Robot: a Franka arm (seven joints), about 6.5 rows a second.
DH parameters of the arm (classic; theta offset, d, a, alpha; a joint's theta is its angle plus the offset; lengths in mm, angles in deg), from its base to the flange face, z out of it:
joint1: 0 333 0 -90
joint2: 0 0 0 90
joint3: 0 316 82.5 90
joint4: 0 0 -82.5 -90
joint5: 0 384 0 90
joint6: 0 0 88 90
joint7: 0 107 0 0
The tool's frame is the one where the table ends.
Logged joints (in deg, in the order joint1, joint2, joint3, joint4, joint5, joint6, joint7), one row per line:
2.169, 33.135, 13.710, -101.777, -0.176, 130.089, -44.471
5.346, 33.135, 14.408, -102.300, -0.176, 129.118, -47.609
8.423, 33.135, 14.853, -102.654, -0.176, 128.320, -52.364
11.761, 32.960, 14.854, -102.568, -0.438, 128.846, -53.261
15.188, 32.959, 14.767, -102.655, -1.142, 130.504, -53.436
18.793, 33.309, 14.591, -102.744, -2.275, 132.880, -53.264
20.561, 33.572, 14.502, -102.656, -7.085, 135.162, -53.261
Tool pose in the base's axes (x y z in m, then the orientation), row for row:
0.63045, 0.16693, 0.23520, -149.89, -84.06, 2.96
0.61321, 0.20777, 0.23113, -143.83, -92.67, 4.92
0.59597, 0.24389, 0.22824, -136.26, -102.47, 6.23
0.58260, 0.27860, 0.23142, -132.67, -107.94, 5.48
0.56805, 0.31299, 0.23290, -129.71, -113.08, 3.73
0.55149, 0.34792, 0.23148, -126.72, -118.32, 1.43
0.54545, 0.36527, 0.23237, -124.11, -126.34, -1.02
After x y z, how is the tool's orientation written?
As a rotation vector, in degrees.
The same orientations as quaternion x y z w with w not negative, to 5 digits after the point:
-0.86988, -0.48784, 0.01718, 0.07082
-0.83778, -0.53979, 0.02866, 0.07698
-0.79601, -0.59861, 0.03639, 0.08190
-0.77297, -0.62889, 0.03193, 0.07741
-0.75182, -0.65543, 0.02162, 0.06870
-0.72967, -0.68130, 0.00823, 0.05776
-0.70055, -0.71314, -0.00576, 0.02526

